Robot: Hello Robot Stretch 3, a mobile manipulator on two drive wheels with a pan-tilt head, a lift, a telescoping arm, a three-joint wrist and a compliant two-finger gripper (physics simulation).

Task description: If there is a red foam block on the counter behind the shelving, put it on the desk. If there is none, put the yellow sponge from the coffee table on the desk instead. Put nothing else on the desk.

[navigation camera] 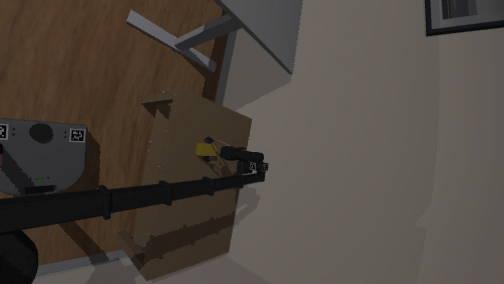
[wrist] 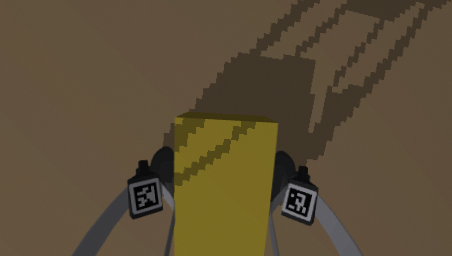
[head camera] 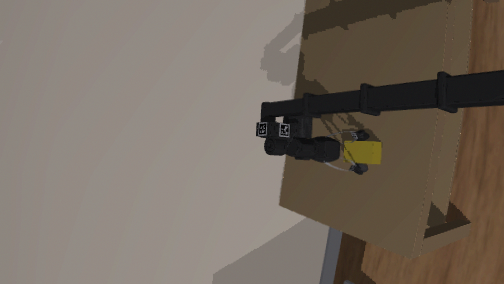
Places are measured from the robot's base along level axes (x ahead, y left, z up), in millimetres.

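Pixels of known places: gripper, fingertip midpoint: (navigation camera: 204,148) (wrist: 223,167) (head camera: 365,152); robot's base, link origin: (navigation camera: 41,131).
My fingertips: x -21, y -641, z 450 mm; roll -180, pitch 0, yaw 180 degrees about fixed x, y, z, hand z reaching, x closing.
Ahead of a thing's pixels: the offset from my fingertips to its top centre. "pt": to the spot under its first point. Level surfaces: height alone.
The yellow sponge @(dx +0, dy +5, dz +46 mm) (head camera: 370,152) (navigation camera: 204,149) (wrist: 223,210) is a block on the tan coffee table @(dz +1 mm) (head camera: 350,207) (navigation camera: 195,115) (wrist: 75,75). My gripper (head camera: 359,152) (navigation camera: 208,150) (wrist: 223,167) points down over the table. Its two dark fingertips press against opposite sides of the sponge in the wrist view, so it is shut on the sponge. The sponge's lower end is cut off there. A grey table (navigation camera: 267,30), perhaps the desk, shows partly in the navigation view. The counter, the shelving and a red foam block do not show in these views.
My black arm (head camera: 405,94) (navigation camera: 137,196) reaches across the coffee table. My base (navigation camera: 50,160) stands on the wood floor @(dz -450 mm) (navigation camera: 65,65) beside it. A pale wall (head camera: 150,125) (navigation camera: 350,150) runs along the table's far side. The grey table's leg @(pt dx +653, dy +7, dz -95 mm) (navigation camera: 205,32) stands past one table end.
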